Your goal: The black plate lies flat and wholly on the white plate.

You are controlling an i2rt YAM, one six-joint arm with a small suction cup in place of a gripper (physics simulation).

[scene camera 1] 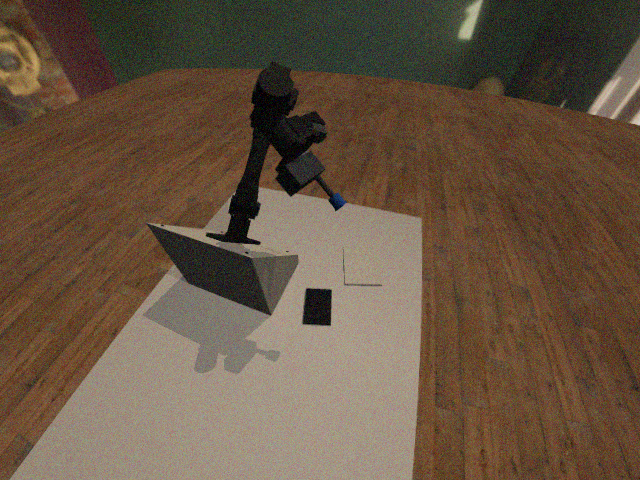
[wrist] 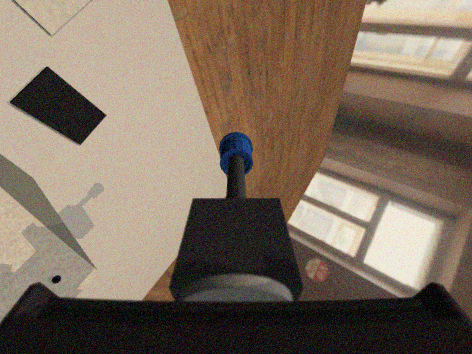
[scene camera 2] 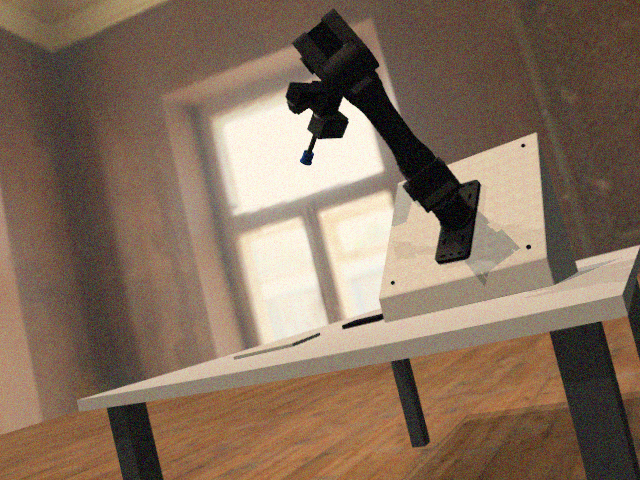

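Pixels of known places: hand, its tool point: [scene camera 1: 341, 206] [wrist: 236, 147] [scene camera 2: 305, 162]; arm's base, origin of its link: [scene camera 1: 235, 240] [scene camera 2: 459, 221].
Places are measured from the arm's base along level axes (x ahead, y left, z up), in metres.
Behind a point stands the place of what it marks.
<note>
The black plate [scene camera 1: 317, 306] {x 0.298, y -0.034, z -0.146 m} [scene camera 2: 362, 320] {x 0.271, y 0.025, z -0.146 m} [wrist: 59, 106] {x 0.293, y -0.020, z -0.146 m} is a dark rectangle lying flat on the white table. The white plate [scene camera 1: 364, 267] {x 0.393, y 0.177, z -0.149 m} [scene camera 2: 277, 344] {x 0.377, y 0.193, z -0.149 m} [wrist: 51, 14] {x 0.367, y 0.108, z -0.149 m} is pale like the table and shows mainly by its thin dark edges. It lies flat, apart from the black plate, and is partly cut off in the wrist view. My gripper, a blue suction cup [scene camera 1: 338, 202] [scene camera 2: 306, 158] [wrist: 236, 146] on a thin dark rod, hangs high above the table and away from both plates. Nothing hangs from the cup, so it is open.
A pale wedge-shaped block [scene camera 1: 211, 266] {x 0.023, y -0.128, z 0.034 m} [scene camera 2: 465, 291] {x -0.017, y 0.095, z -0.132 m} [wrist: 30, 192] {x 0.174, y -0.075, z -0.029 m} carries the arm's base and stands close beside the black plate. The white tabletop [scene camera 1: 351, 403] {x 0.488, y -0.251, z -0.156 m} [scene camera 2: 444, 322] {x -0.094, y 0.348, z -0.156 m} [wrist: 150, 100] {x 0.477, y -0.092, z -0.155 m} ends at an edge above the wooden floor [scene camera 1: 516, 310] [scene camera 2: 310, 408] [wrist: 270, 75]. Shadows of block and arm fall on the tabletop.
</note>
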